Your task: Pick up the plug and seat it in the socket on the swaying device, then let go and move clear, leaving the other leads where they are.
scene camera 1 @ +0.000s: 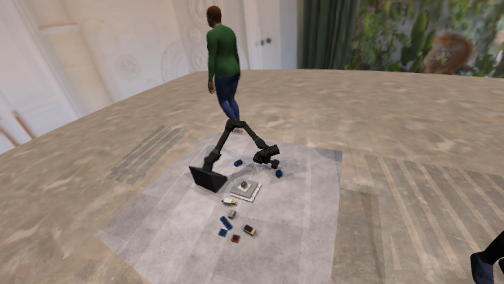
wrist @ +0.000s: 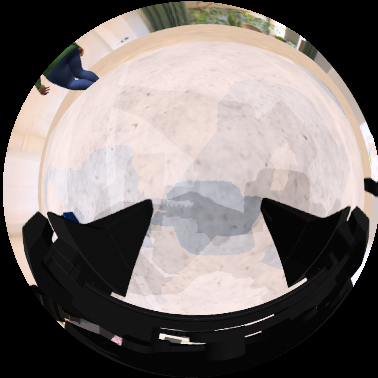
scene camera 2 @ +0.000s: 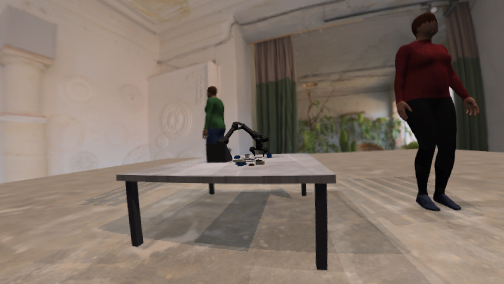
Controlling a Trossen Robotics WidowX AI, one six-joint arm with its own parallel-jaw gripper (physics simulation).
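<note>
My gripper (scene camera 1: 267, 162) (scene camera 2: 258, 152) (wrist: 208, 204) is open and empty, above the far part of the table. The swaying device is a flat grey and white platform (scene camera 1: 253, 193) near the arm's base, with a small grey block (scene camera 1: 244, 184), seemingly the socket, on top. A white and yellow connector (scene camera 1: 229, 202) lies just in front of it, and a grey piece (scene camera 1: 232, 214) lies farther forward. Two blue blocks (scene camera 1: 238, 163) (scene camera 1: 279, 174) stand near the gripper. In the wrist view a blue corner (wrist: 70, 217) shows behind the left finger. Which piece is the plug is too small to tell.
A long blue piece (scene camera 1: 226, 222), a small blue piece (scene camera 1: 222, 232), an orange piece (scene camera 1: 235, 238) and a black and beige block (scene camera 1: 249, 230) lie on the table (scene camera 1: 300, 220) (scene camera 2: 225, 178). A person in green (scene camera 1: 223, 50) (scene camera 2: 215, 114) and one in red (scene camera 2: 425, 70) stand beyond it.
</note>
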